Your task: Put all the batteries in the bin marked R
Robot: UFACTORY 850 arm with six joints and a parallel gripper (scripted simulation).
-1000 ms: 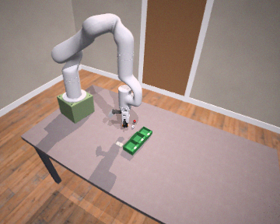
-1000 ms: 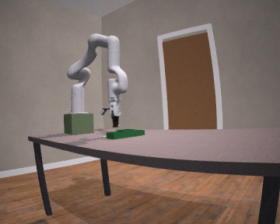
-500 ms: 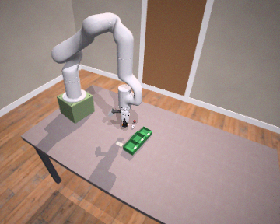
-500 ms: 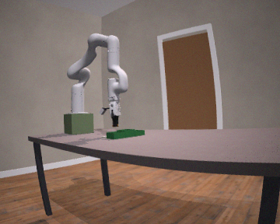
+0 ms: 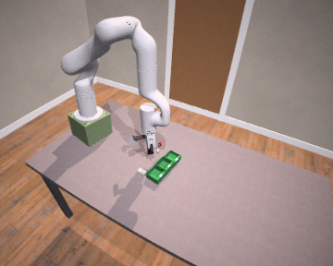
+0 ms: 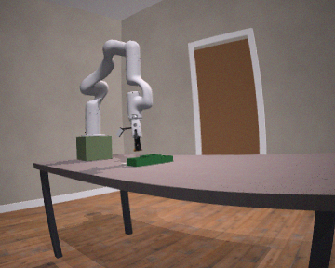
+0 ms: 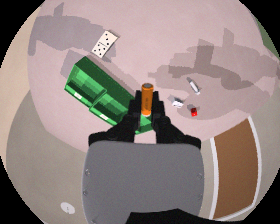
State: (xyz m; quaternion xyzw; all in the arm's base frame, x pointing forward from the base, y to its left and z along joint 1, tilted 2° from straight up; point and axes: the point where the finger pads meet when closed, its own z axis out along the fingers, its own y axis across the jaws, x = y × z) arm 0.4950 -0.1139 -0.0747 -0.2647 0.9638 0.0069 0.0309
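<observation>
The green three-compartment bin lies 100 mm ahead of my hand, 30 mm to the right of it and 70 mm below it. The rest, counted from my hand: grey piece (40 mm behind, 100 mm to the left, 80 mm below); then orange battery (20 mm below); then pale block (20 mm behind, 100 mm to the right, 90 mm below).
</observation>
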